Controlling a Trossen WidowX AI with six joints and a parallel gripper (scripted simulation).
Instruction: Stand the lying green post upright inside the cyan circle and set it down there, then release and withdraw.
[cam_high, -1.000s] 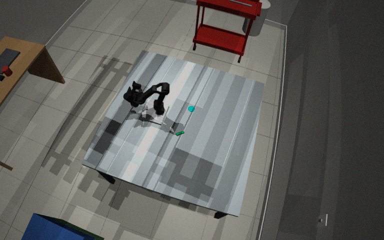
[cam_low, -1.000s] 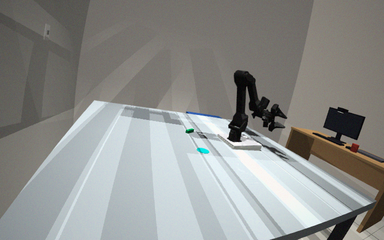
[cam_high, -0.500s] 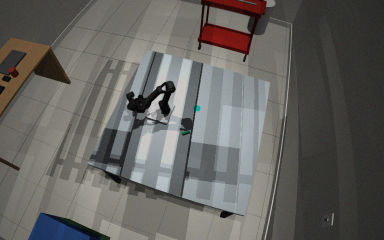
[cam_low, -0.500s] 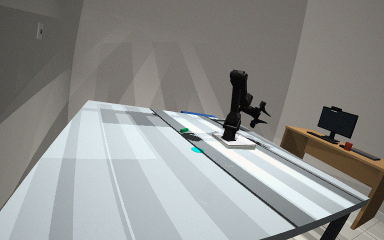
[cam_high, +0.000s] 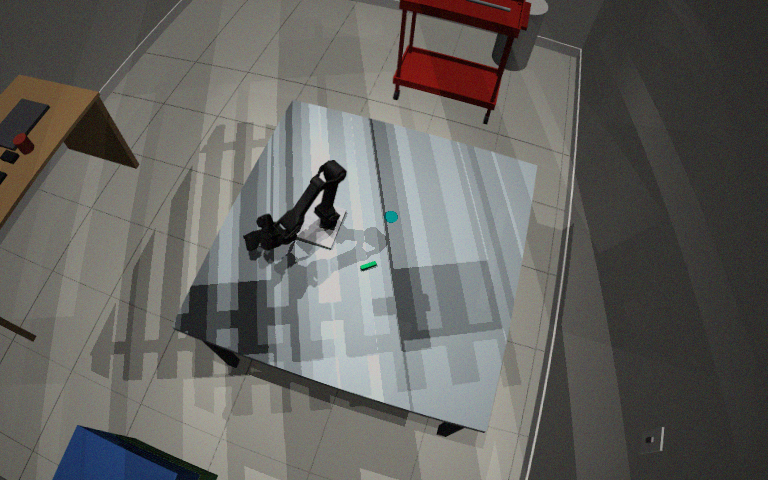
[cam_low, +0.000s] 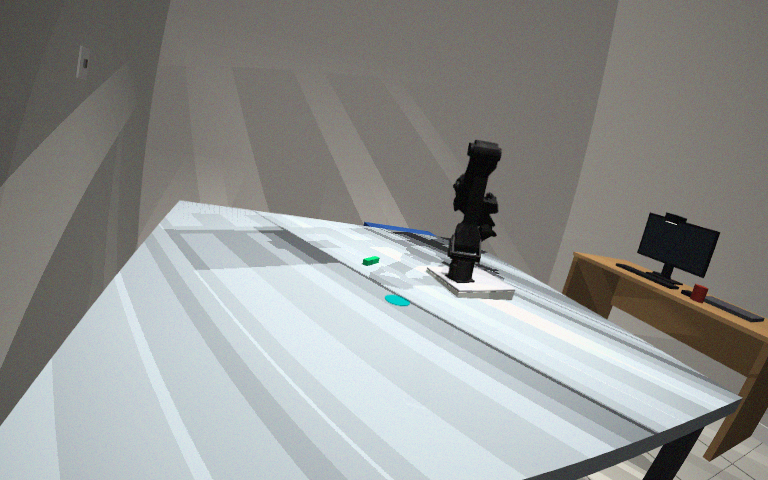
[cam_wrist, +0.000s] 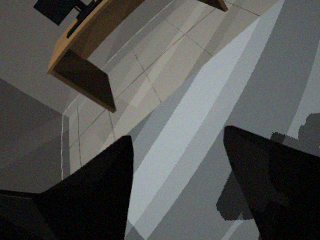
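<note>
My gripper tip is now 490 mm short of the green post, 130 mm above it and 20 mm to the right of it. Round my gripper tip: cyan circle: 540 mm ahead, 280 mm to the left, 140 mm below.
</note>
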